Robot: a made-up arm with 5 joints. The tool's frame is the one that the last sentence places.
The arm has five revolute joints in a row. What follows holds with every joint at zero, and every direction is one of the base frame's. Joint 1 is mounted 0.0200 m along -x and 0.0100 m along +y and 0.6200 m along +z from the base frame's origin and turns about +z. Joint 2 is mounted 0.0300 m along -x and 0.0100 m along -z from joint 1 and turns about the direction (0, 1, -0.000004). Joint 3 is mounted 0.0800 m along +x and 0.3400 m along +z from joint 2 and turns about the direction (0, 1, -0.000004). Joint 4 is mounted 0.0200 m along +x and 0.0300 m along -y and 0.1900 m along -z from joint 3 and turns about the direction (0, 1, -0.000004). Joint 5 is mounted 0.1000 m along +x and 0.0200 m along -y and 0.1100 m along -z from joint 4 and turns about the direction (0, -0.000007, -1). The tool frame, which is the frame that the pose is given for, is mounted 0.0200 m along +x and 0.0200 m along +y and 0.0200 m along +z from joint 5; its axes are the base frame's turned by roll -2.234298, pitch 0.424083 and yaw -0.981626 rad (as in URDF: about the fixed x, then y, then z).
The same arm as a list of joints. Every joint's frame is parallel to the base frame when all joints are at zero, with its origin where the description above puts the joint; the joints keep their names.
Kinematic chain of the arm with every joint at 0, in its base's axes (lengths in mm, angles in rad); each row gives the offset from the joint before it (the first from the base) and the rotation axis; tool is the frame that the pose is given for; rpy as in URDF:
joint 1: xyz -20.0 10.0 620.0 axis +z
joint 2: xyz -30.0 0.0 -10.0 axis +y
joint 3: xyz 80.0 0.0 340.0 axis +y
joint 4: xyz 20.0 -30.0 -190.0 axis +y
joint 5: xyz 100.0 -20.0 -110.0 axis -z
tool: xyz 20.0 20.0 20.0 rpy -2.2343 0.4241 -0.9816

